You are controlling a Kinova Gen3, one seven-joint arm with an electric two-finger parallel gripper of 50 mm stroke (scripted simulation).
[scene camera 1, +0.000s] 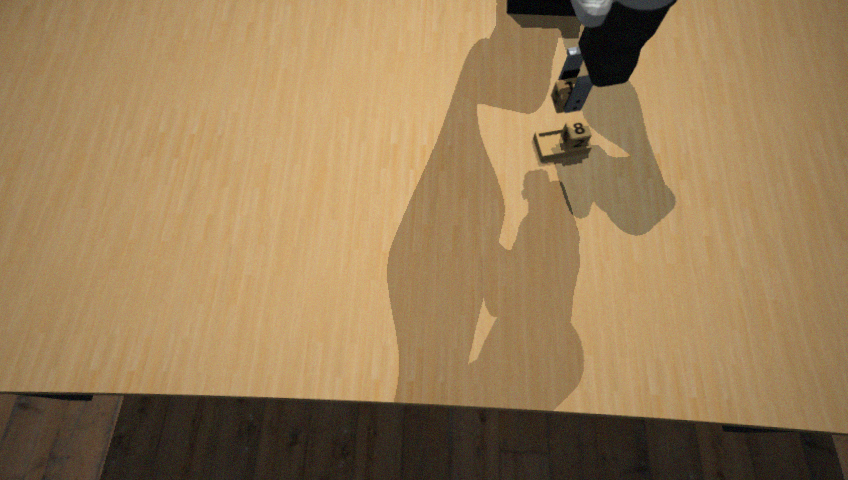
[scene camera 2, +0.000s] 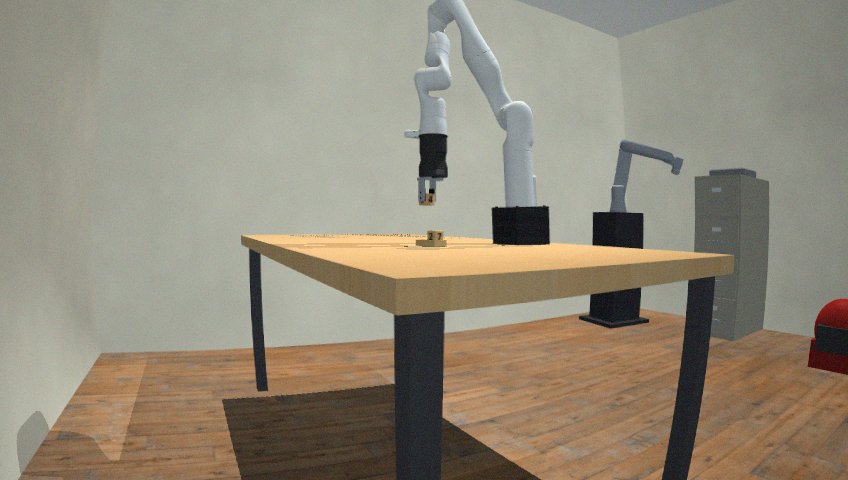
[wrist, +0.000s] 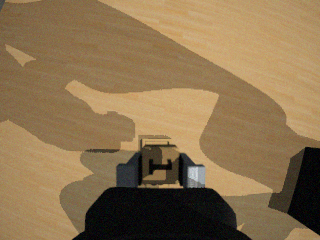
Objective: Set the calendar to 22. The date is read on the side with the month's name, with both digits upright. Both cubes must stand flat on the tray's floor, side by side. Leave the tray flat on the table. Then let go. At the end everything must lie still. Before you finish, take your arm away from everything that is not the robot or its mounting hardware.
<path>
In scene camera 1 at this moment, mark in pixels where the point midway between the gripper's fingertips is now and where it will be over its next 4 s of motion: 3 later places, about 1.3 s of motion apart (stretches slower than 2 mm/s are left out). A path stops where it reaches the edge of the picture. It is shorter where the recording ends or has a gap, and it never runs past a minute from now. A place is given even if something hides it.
My gripper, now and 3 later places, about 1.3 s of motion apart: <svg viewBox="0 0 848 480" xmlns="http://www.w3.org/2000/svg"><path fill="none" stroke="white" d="M568 97L557 126L560 127L557 136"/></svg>
</path>
